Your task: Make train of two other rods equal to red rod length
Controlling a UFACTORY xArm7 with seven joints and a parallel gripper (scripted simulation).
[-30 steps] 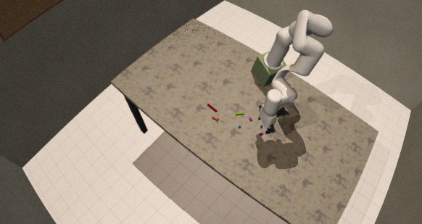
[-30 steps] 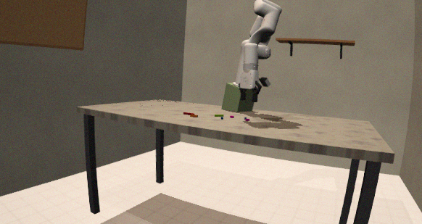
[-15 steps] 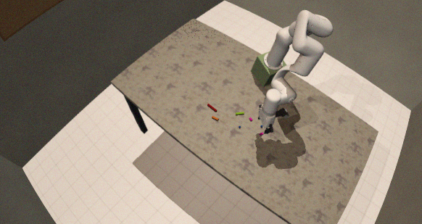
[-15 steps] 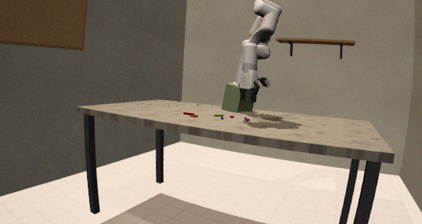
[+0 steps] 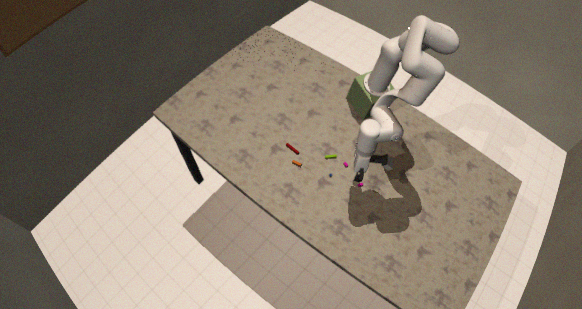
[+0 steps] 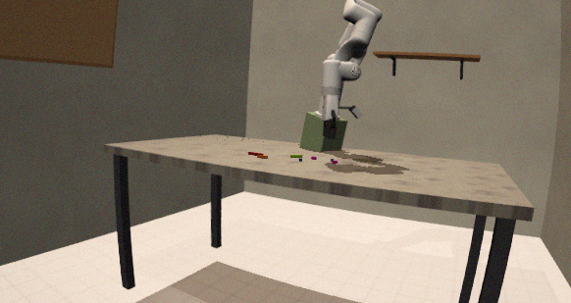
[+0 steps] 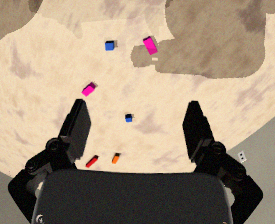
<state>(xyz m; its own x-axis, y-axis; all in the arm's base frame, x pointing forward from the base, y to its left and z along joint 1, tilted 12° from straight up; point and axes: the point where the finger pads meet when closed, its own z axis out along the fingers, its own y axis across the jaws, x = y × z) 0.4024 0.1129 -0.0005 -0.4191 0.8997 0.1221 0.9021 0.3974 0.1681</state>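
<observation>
Right now my hand is 14 cm to the left of the lime rod, 10 cm above it and 5 cm past it. Also, from my hand: orange rod (25 cm to the right, 10 cm below, 6 cm ahead); red rod (30 cm to the right, 10 cm below).
</observation>
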